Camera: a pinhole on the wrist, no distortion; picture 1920 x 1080 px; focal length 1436.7 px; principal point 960.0 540.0 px. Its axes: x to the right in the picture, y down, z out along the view. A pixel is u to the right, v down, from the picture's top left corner.
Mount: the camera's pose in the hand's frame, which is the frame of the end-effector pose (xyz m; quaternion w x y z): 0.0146 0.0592 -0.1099 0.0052 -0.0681 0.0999 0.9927
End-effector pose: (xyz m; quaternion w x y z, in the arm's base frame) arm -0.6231 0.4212 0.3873 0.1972 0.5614 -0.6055 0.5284
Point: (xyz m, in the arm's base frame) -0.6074 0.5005 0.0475
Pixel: outside the picture
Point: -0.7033 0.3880 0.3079
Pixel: 1171.0 329.7
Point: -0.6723 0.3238 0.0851
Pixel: 1673.2 256.8
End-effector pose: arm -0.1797 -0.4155 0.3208 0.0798 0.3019 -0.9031 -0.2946
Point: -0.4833 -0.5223 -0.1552
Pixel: outside the picture
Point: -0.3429 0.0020 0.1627
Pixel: 1110.9 285.4
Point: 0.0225 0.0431 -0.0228
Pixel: 1855.3 991.6
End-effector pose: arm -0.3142 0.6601 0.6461 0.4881 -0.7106 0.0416 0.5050
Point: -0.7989 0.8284 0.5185
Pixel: 965.7 332.0
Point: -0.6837 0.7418 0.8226
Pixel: 1717.2 871.3
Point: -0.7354 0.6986 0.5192
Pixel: 1102.1 101.2
